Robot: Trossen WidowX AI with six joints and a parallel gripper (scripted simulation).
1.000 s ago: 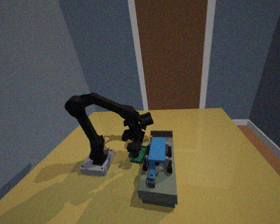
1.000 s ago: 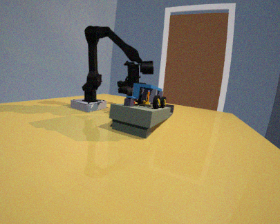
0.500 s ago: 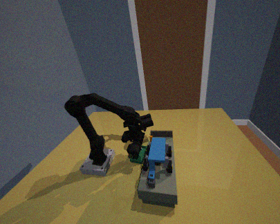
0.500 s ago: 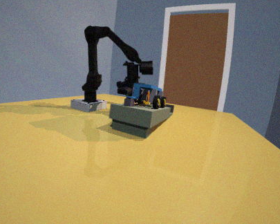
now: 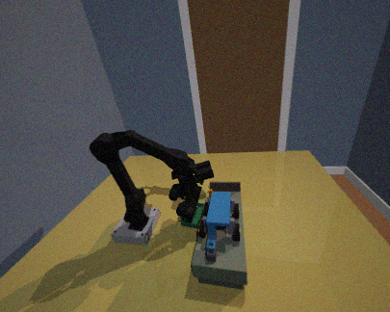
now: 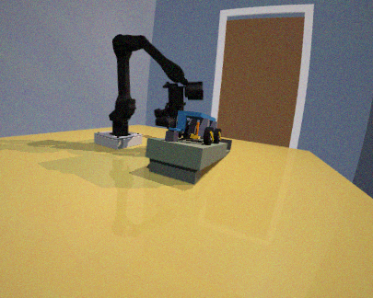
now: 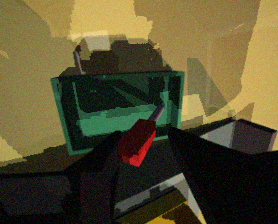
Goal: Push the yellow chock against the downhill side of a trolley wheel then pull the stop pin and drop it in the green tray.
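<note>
The green tray is 10 mm behind my gripper tip, 10 mm to the right of it and 50 mm below it. From my gripper tip the other things lie so: grey ramp: 130 mm ahead, 90 mm to the right; then red-headed stop pin: 10 mm to the left, 10 mm below; then yellow chock: 70 mm ahead, 30 mm above.
</note>
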